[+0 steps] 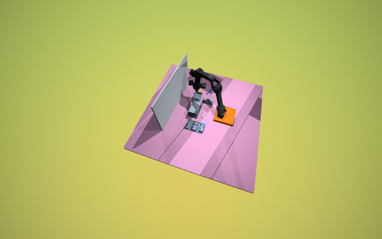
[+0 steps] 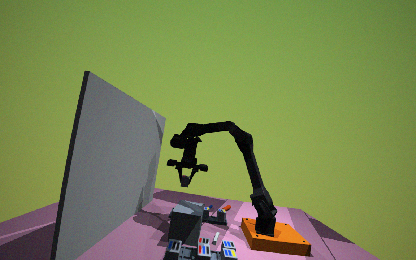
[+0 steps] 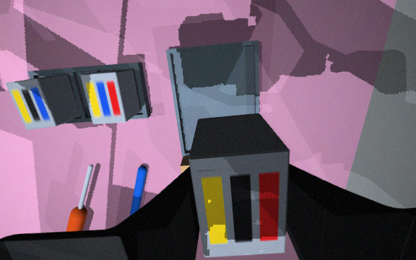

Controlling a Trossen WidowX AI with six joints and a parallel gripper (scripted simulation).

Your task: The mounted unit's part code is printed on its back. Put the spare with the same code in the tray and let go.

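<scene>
Now: gripper tip 10 mm past the grey tray and 140 mm above it. The rest, counted from my gripper tip: small rack: 150 mm behind, 10 mm to the right, 140 mm below; grey spare block: 20 mm above; blue pen: 100 mm behind, 160 mm to the right, 140 mm below.
</scene>
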